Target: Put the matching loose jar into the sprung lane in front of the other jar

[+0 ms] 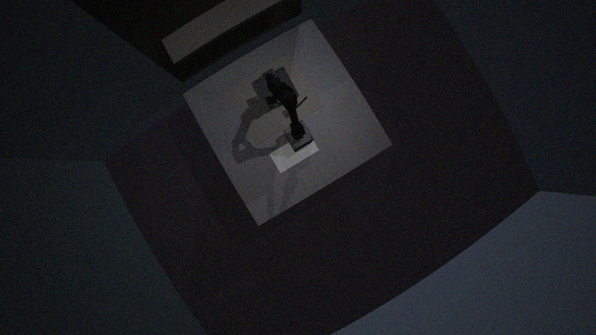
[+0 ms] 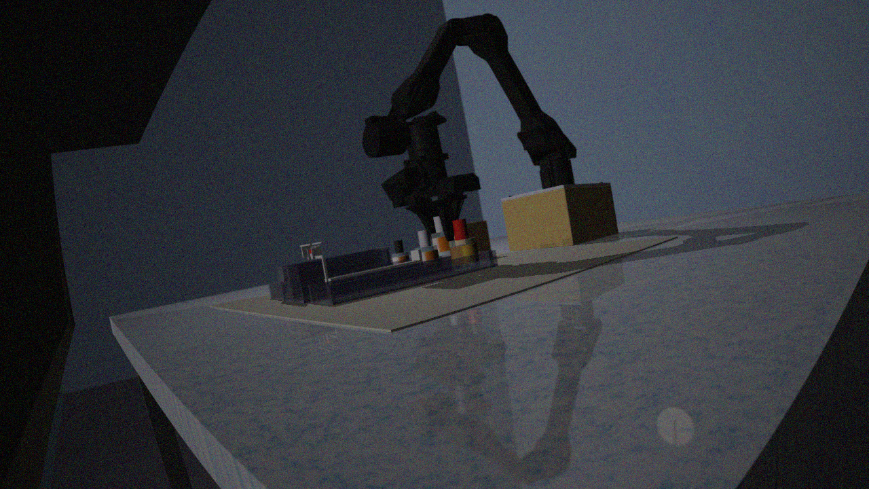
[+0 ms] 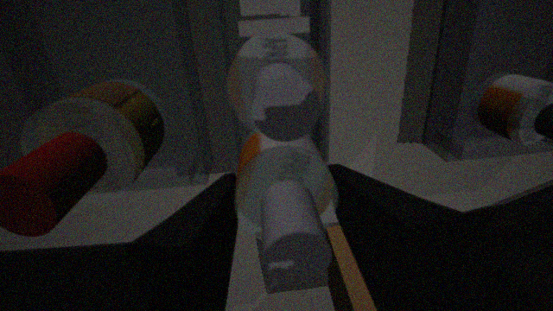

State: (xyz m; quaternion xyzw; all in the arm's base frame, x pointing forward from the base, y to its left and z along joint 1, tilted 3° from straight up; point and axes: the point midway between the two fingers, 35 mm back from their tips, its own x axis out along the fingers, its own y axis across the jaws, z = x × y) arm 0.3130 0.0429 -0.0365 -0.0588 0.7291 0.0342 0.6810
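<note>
Now: the pale mat 70 mm ahead of my gripper tip, 50 mm below it and 30 mm to the left of it. The rest, counted from my gripper tip: thin dark rod 160 mm to the right, 50 mm behind, 40 mm below; then pusher lane 160 mm ahead, 30 mm below; then pale pusher plate 150 mm ahead, 10 mm to the right.
</note>
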